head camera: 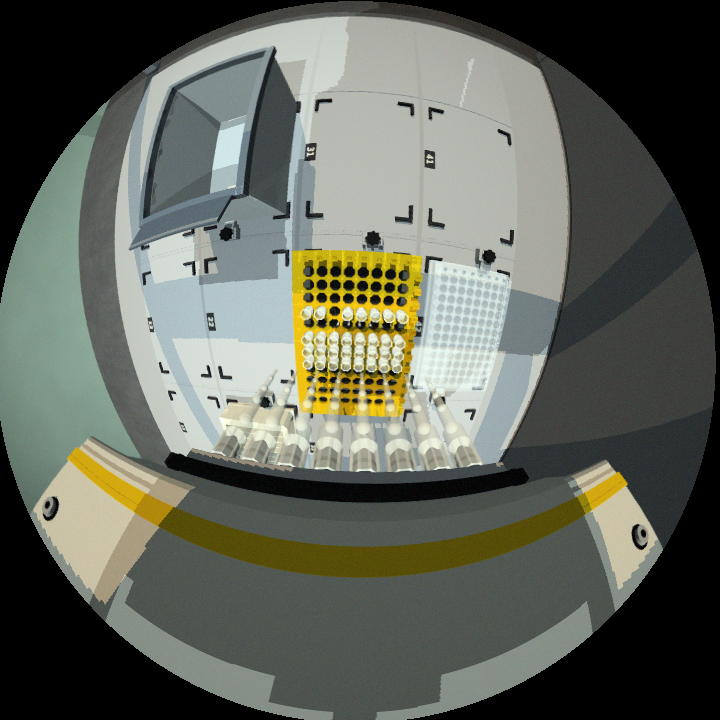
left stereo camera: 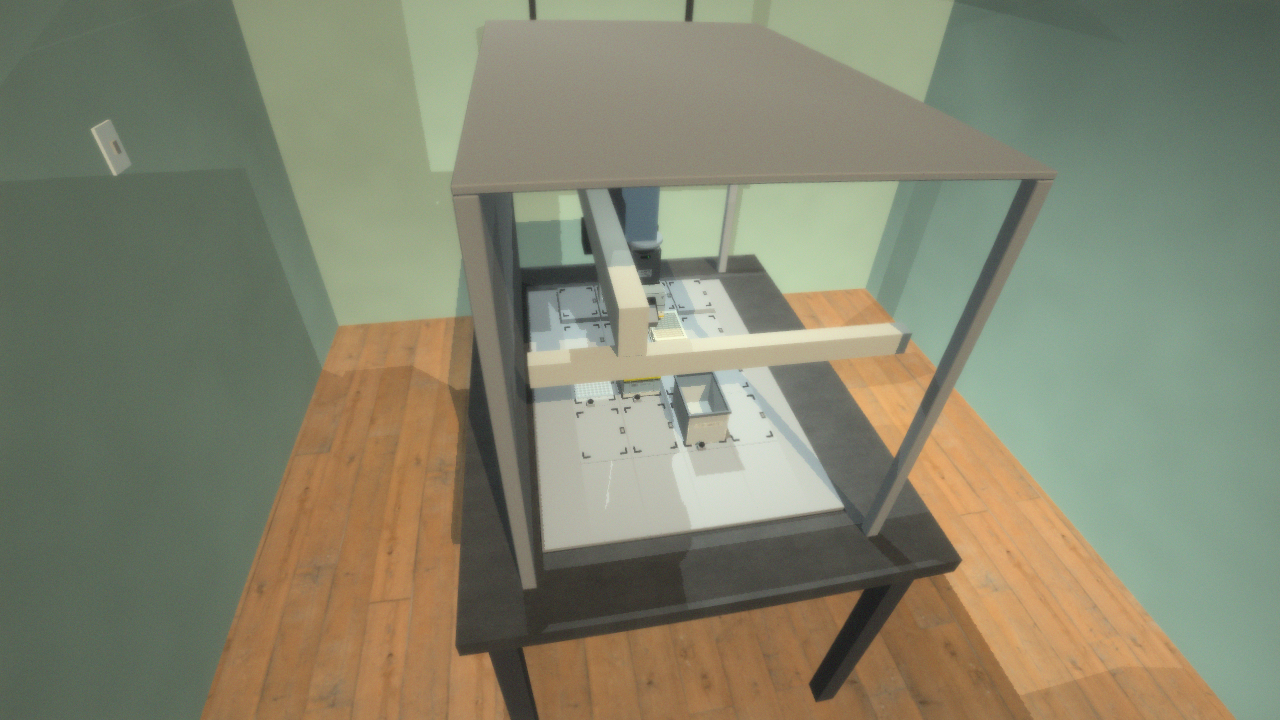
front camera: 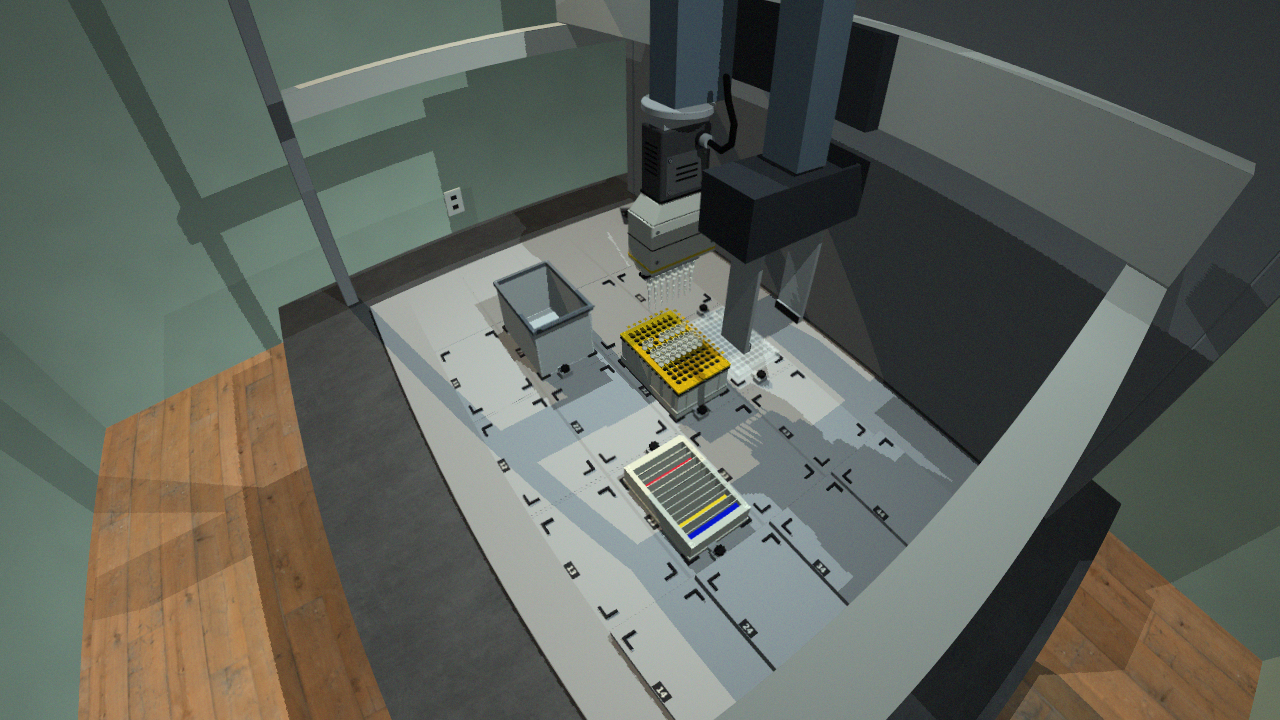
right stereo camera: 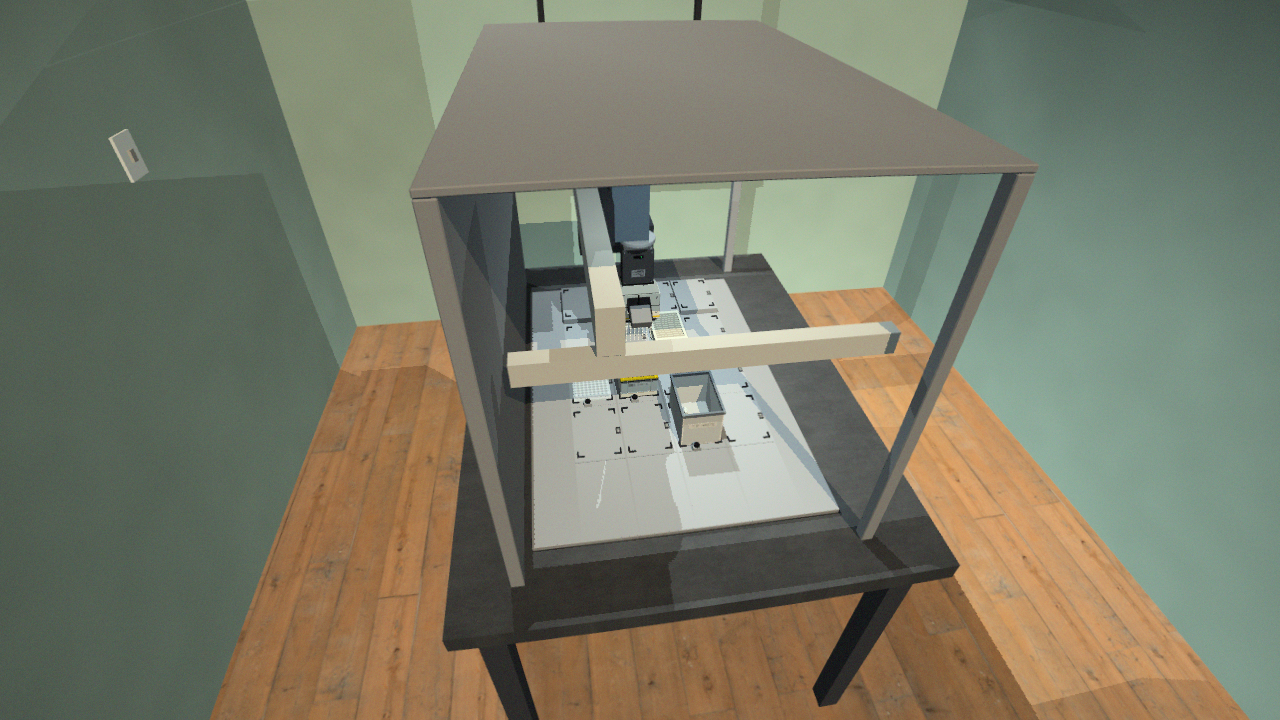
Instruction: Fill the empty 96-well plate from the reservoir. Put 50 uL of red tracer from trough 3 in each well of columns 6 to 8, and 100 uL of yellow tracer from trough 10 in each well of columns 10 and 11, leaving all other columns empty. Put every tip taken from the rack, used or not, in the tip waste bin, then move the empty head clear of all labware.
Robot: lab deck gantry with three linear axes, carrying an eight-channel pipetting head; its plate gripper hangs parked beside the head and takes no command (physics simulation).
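The head (front camera: 673, 237) carries eight pale tips (front camera: 671, 282) (head camera: 362, 416) (right stereo camera: 638, 334), hanging above and apart from the labware; no colour shows in them. The yellow tip rack (front camera: 680, 381) (head camera: 299, 376) (right stereo camera: 639, 386) has three full columns, an empty one, then one with seven tips. The clear 96-well plate (front camera: 711, 329) (head camera: 463, 322) stands beside it; no coloured liquid shows in it. The cream reservoir (front camera: 659, 507) (right stereo camera: 669, 325) shows red, yellow and blue troughs. The grey waste bin (front camera: 563, 347) (head camera: 272, 154) (left stereo camera: 707, 427) stands beyond the rack. The parked plate gripper (front camera: 761, 329) is open and empty.
Black locating knobs (front camera: 701, 410) (head camera: 372, 238) stand at the labware edges. A gantry beam (left stereo camera: 760, 346) (right stereo camera: 751, 344) crosses above the deck in both stereo views. A dark wall panel (front camera: 895, 313) borders the deck beyond the plate. Frame posts (left stereo camera: 957, 358) stand at the enclosure's corners.
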